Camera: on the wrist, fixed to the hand. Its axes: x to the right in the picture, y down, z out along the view.
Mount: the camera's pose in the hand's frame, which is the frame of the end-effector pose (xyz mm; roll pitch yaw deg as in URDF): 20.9 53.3 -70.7 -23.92 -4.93 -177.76
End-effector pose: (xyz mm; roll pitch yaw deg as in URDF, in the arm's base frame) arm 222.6 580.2 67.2 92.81 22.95 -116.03
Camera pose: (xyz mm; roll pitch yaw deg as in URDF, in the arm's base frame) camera 265.6 513.2 111.3 -118.53 -20.40 69.11
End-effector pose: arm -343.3 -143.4 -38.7 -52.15 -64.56 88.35
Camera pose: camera -317.7 -57.9 -56.5 23.91 59.67 -96.64
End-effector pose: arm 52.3 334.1 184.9 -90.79 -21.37 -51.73
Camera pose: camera 20.1 259.6 143.8 65.15 19.12 123.02
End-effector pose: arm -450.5 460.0 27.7 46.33 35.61 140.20
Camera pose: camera -515.3 399.5 7.2 -73.97 -37.23 -33.38
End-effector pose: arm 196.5 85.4 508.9 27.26 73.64 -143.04
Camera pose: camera 269.2 40.3 478.0 -68.73 -76.34 55.22
